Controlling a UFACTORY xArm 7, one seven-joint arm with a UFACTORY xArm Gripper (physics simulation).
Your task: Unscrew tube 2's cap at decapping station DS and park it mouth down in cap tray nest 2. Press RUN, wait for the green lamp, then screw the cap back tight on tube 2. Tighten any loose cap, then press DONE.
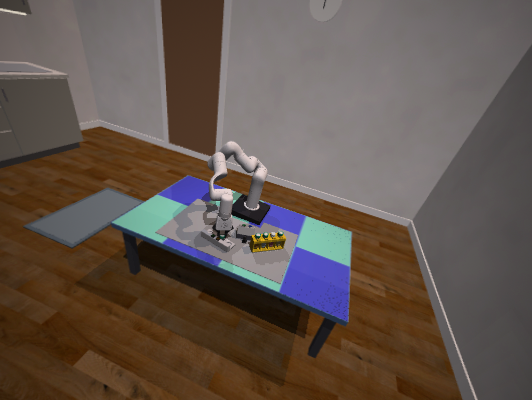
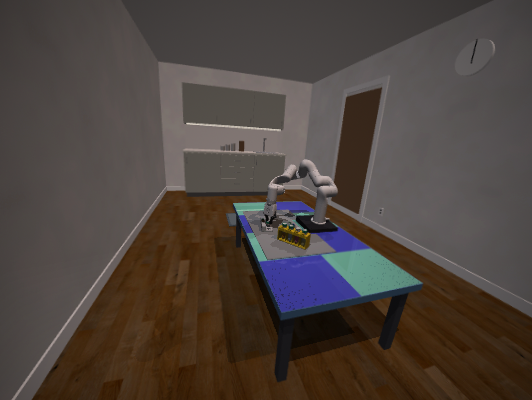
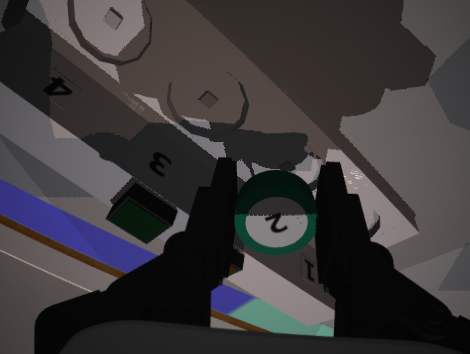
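Pixels of known places: gripper, between the fingertips: (image 1: 221,236) (image 2: 268,223) (image 3: 276,186); arm's base, origin of its link: (image 1: 251,205) (image 2: 318,221).
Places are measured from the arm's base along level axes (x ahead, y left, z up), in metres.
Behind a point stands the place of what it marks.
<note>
My gripper (image 3: 276,186) {x 0.433, y -0.017, z -0.003 m} (image 1: 221,234) {x 0.433, y -0.017, z -0.003 m} (image 2: 267,224) {x 0.433, y -0.017, z -0.003 m} is shut on the dark green cap (image 3: 275,190) {x 0.426, y -0.023, z 0.010 m}, whose pale top disc bears the number 2. It holds the cap low over the pale cap tray (image 3: 265,72) {x 0.404, y -0.046, z -0.026 m} (image 1: 229,245) {x 0.487, y 0.067, z 0.008 m}, right at the nest behind label 2; that nest is mostly hidden by the cap. Round nest 3 (image 3: 178,100) {x 0.439, y -0.070, z -0.029 m} and nest 4 (image 3: 80,22) {x 0.431, y -0.123, z -0.029 m} lie empty further along the tray. The yellow tube rack (image 1: 268,245) {x 0.342, y 0.278, z -0.005 m} (image 2: 293,236) {x 0.335, y 0.270, z 0.015 m} stands to the tray's right with several capped tubes.
A dark green square button block (image 3: 139,217) {x 0.468, y -0.061, z 0.018 m} sits in front of the tray near label 3. The grey decapping station (image 1: 244,231) {x 0.333, y 0.095, z 0.022 m} stands between tray and rack on the grey mat (image 1: 266,267) {x 0.493, y 0.328, z -0.035 m}. The arm's black base (image 1: 251,210) {x 0.059, y 0.026, z 0.001 m} is behind. The table edge runs close in front of the tray.
</note>
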